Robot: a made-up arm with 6 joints.
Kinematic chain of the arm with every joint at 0, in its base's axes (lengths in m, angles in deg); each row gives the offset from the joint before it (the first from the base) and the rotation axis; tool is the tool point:
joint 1: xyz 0 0 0.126 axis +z
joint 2: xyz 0 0.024 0 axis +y
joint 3: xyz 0 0 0.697 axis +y
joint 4: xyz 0 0 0.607 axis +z
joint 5: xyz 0 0 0 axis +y
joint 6: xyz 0 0 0.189 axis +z
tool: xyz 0 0 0
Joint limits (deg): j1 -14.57..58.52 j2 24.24..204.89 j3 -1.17..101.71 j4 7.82..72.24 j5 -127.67..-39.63 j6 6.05..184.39
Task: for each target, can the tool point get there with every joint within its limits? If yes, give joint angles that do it. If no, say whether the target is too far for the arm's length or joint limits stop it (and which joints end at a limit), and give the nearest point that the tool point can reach.
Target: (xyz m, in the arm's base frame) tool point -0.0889 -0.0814 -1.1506
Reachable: yes | joints 26.34 182.94 22.15 18.33 -104.50 83.38
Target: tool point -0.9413 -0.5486 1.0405
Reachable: no: joint limits stop it (at a limit: joint 2, joint 3, joint 4, joint 5) | nearest point -0.7982 -0.4652 -0.0871 | short by 1.140 m
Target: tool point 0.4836 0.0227 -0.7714
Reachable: yes | joints 18.45 111.71 92.31 58.71 -74.30 125.06
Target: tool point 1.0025 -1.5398 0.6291
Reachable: no: too far | nearest point 1.1665 -0.4631 0.5875 | short by 1.090 m
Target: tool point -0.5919 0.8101 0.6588
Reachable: no: joint limits stop it (at a limit: joint 1, joint 2, joint 3, joint 4, joint 5) | nearest point 0.3995 0.6595 0.5930 | short by 1.005 m
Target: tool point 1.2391 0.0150 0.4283
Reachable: yes | joints 7.43 70.47 20.26 65.66 -100.43 154.86
